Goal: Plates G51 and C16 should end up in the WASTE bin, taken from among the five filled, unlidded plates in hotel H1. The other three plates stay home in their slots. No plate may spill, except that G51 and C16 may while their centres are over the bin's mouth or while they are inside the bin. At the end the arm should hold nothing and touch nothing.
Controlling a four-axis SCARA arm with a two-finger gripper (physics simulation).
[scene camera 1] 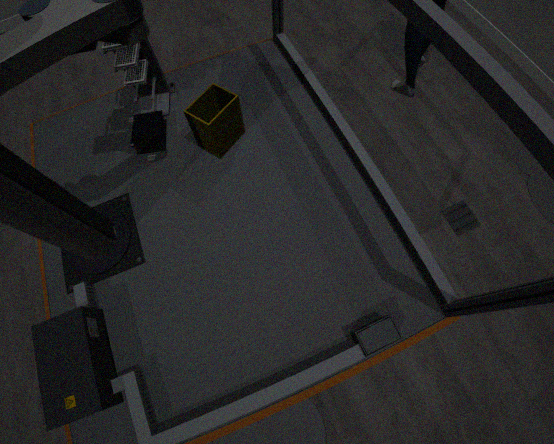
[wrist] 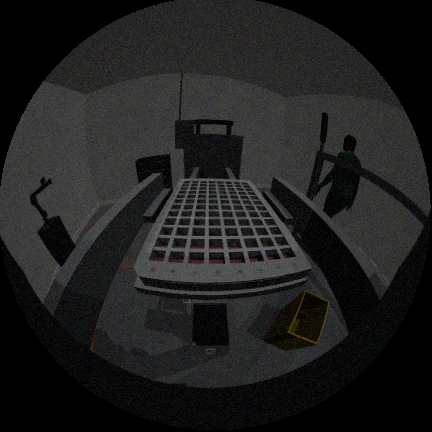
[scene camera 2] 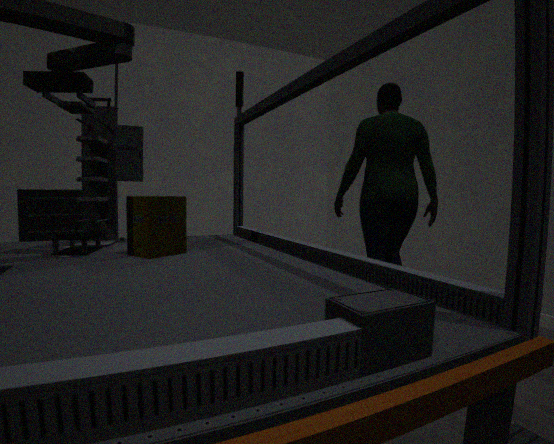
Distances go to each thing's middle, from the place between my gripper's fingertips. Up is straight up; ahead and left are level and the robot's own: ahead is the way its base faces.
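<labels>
There's a dark column (scene camera 2: 93, 210) that's 240 mm below my hand, 60 mm ahead of it and 220 mm to the left of it. The grey cabinet (scene camera 1: 67, 358) is 470 mm below my hand, 430 mm behind it and 790 mm to the right of it.
</labels>
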